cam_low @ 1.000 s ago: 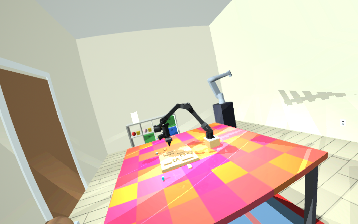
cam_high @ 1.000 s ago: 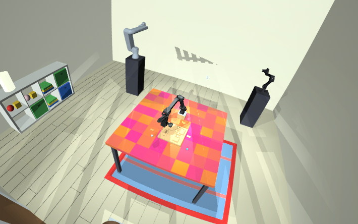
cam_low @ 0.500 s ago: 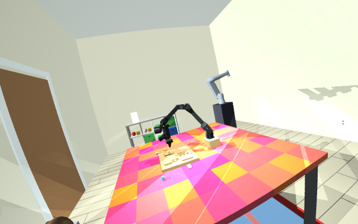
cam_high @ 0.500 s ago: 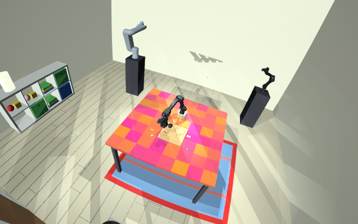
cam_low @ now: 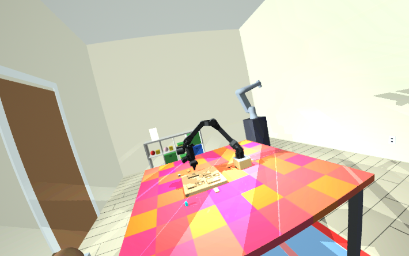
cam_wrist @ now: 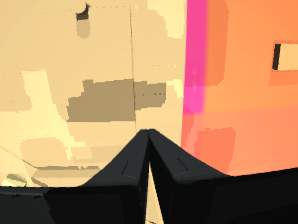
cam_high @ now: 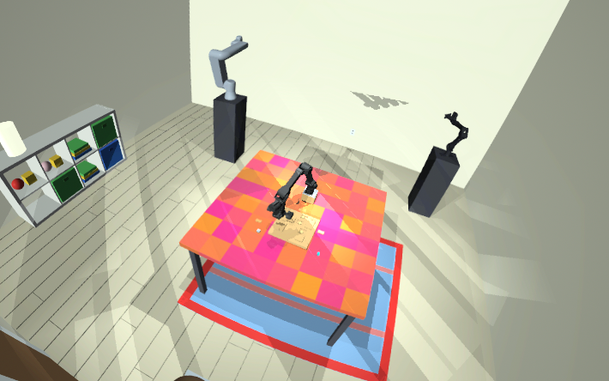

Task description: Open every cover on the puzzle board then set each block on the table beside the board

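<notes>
Now: gripper tip 130 mm to the right of the tan wooden puzzle board, 30 mm above it and 10 mm past it. Also, from my gripper tip: cyan block 340 mm to the left, 150 mm ahead, 40 mm below.
</notes>
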